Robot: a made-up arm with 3 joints. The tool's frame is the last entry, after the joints.
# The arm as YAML. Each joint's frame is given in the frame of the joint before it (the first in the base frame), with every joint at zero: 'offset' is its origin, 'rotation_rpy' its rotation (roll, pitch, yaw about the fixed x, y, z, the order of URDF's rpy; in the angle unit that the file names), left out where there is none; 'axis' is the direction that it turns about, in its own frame. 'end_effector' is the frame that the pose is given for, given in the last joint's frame.
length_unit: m
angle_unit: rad
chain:
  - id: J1
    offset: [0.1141, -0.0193, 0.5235]
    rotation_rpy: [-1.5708, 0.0, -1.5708]
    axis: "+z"
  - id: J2
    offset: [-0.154, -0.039, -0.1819]
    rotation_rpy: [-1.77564, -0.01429, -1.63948]
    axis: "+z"
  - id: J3
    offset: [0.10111, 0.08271, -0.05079]
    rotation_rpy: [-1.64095, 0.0, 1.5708]
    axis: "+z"
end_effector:
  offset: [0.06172, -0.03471, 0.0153]
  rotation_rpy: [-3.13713, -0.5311, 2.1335]
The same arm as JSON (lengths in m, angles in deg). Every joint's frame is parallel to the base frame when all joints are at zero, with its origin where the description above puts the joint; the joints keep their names.
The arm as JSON. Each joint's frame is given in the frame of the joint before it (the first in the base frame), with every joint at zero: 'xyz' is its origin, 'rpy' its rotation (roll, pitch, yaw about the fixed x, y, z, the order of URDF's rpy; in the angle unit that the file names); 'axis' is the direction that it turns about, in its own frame. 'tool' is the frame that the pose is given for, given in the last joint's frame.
{"units": {"length": "m", "angle": "deg"}, "joints": [
  {"name": "J1", "type": "revolute", "origin": {"xyz": [0.1141, -0.0193, 0.5235], "rpy": [0.0, 0.0, 0.0]}, "axis": "+x"},
  {"name": "J2", "type": "revolute", "origin": {"xyz": [-0.1819, 0.154, 0.039], "rpy": [0.0, 0.0, 0.0]}, "axis": [-0.203397, -0.976584, 0.070099]},
  {"name": "J3", "type": "revolute", "origin": {"xyz": [-0.0692, 0.0734, 0.0973], "rpy": [0.0, 0.0, 0.0]}, "axis": "-z"}
], "tool": {"origin": {"xyz": [-0.0675, -0.0214, -0.0153], "rpy": [0.26, 30.43, 45.99]}}}

